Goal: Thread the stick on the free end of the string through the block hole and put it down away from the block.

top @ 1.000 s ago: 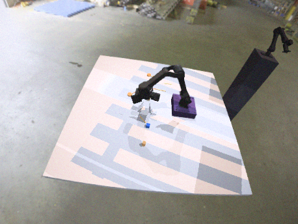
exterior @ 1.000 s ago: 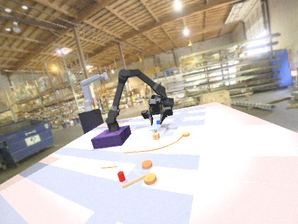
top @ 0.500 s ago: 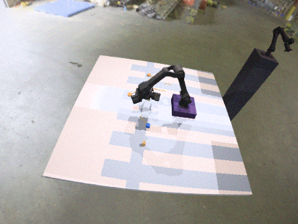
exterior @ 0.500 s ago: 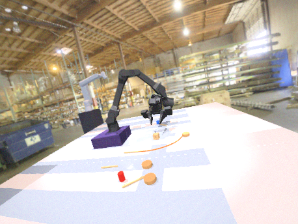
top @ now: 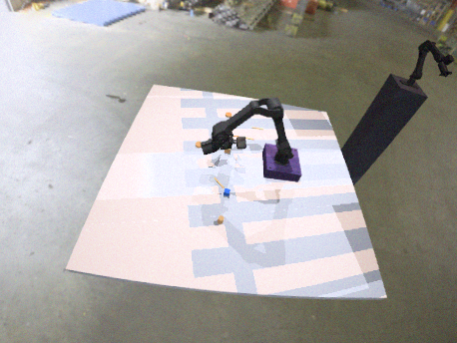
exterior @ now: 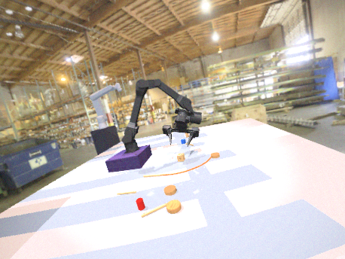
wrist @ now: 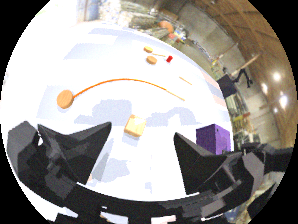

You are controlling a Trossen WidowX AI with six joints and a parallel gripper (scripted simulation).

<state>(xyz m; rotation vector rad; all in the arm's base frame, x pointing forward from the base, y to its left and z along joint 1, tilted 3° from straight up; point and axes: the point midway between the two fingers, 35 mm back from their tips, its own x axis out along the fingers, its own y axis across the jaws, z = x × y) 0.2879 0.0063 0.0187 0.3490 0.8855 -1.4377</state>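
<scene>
My gripper tip is 5 cm above the wooden block and 2 cm to the left of it. The rest, counted from my gripper tip: red peg (34 cm to the right, 6 cm below, 4 cm behind); then blue cube (26 cm to the left, 6 cm below, 5 cm behind); then round wooden button (16 cm ahead, 6 cm below, 1 cm to the right).
</scene>
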